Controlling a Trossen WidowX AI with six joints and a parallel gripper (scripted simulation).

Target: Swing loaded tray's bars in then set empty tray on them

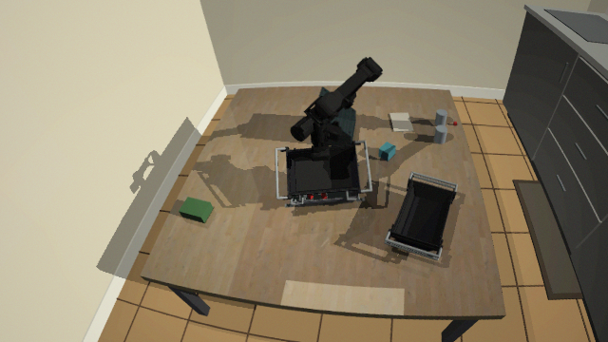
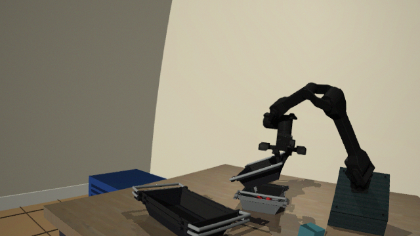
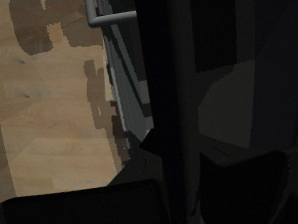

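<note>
The black tray lies 8 cm ahead of my gripper tip and 1 cm to the left of it. From my gripper tip the other things lie so: green block 18 cm ahead, 51 cm to the right, 13 cm below; teal cube 18 cm behind, 26 cm to the left, 13 cm below; beige pad 42 cm behind, 35 cm to the left, 15 cm below.
</note>
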